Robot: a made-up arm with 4 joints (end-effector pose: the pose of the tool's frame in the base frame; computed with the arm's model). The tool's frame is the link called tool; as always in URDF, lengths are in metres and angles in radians.
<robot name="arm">
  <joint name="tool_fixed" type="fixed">
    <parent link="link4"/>
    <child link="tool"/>
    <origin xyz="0.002 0.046 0.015" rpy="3.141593 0 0"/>
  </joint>
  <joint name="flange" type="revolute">
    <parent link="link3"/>
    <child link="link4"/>
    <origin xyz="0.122 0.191 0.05"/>
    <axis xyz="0 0 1"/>
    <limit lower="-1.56" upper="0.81"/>
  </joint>
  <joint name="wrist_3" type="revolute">
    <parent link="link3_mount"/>
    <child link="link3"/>
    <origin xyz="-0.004 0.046 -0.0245"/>
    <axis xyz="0 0 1"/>
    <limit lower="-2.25" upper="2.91"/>
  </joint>
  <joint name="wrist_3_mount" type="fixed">
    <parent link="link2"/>
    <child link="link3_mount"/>
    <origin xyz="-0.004 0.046 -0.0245"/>
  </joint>
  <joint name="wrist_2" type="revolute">
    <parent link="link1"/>
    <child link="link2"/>
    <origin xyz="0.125 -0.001 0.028"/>
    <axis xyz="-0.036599 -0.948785 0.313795"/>
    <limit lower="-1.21" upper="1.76"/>
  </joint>
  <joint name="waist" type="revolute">
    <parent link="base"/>
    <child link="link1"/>
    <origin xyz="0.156 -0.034 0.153"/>
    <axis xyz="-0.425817 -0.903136 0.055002"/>
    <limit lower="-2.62" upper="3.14"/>
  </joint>
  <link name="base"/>
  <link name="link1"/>
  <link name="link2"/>
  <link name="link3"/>
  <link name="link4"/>
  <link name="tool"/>
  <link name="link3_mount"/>
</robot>
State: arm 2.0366 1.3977 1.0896 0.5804
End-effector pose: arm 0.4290 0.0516 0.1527 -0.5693 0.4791 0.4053
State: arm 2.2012 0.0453 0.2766 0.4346
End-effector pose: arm 0.2726 0.3185 0.0837 0.8896 -0.2204 1.4404
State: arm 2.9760 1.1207 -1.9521 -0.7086
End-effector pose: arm -0.0760 0.0676 0.0082 0.6286 -0.8293 -1.9297
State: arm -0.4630 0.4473 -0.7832 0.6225
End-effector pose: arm 0.4892 0.1563 0.1852 -2.9422 0.0057 -0.0866
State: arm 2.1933 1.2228 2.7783 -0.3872
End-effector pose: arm 0.1698 -0.1395 0.3367 -0.6556 0.0103 -0.2147
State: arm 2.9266 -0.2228 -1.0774 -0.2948
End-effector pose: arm -0.0362 0.3078 0.2097 -0.3334 -0.2490 -2.5576
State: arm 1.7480 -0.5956 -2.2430 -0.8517
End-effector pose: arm 0.0799 -0.0903 0.3718 -2.3514 1.0581 -2.8664
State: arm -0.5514 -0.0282 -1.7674 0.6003
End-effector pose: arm 0.4540 -0.0839 0.0206 2.7188 0.4029 -1.2918
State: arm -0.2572 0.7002 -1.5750 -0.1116
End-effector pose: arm 0.4871 -0.0456 0.2624 -2.6997 0.1084 -1.4900
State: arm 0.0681 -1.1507 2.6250 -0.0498
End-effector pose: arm 0.1677 -0.0172 0.4016 -2.3078 -0.6768 1.8601
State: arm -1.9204 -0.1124 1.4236 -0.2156
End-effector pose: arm 0.3707 0.0949 0.2924 -1.1239 0.0200 1.0970
